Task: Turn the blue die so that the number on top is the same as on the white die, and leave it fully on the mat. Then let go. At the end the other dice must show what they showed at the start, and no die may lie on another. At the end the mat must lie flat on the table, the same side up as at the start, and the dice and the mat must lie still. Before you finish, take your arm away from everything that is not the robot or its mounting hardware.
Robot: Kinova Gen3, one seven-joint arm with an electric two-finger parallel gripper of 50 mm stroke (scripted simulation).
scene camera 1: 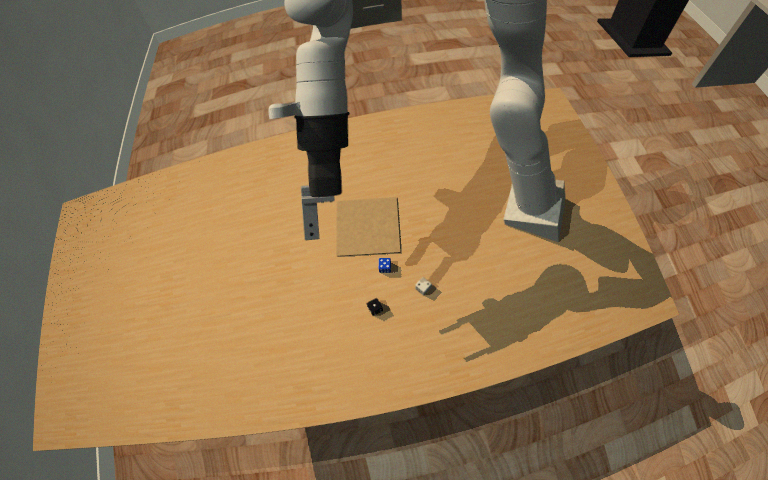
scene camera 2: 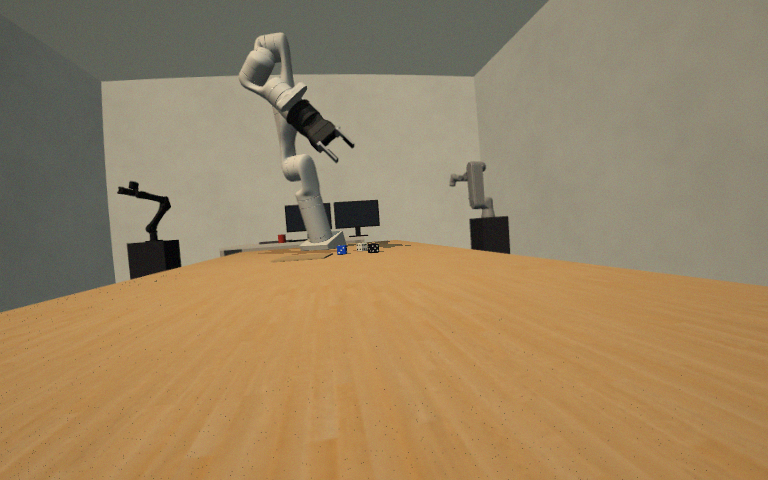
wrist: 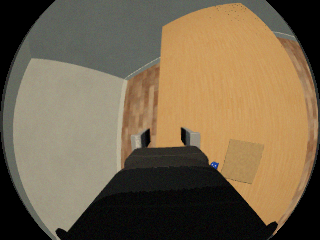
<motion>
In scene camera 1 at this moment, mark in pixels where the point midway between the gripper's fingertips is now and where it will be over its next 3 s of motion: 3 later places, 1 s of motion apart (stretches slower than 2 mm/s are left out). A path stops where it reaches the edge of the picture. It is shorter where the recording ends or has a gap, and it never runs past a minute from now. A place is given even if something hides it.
My gripper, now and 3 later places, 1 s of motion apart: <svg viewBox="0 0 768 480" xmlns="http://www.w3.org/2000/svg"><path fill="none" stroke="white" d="M311 232L392 236L392 234L394 255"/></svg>
</motion>
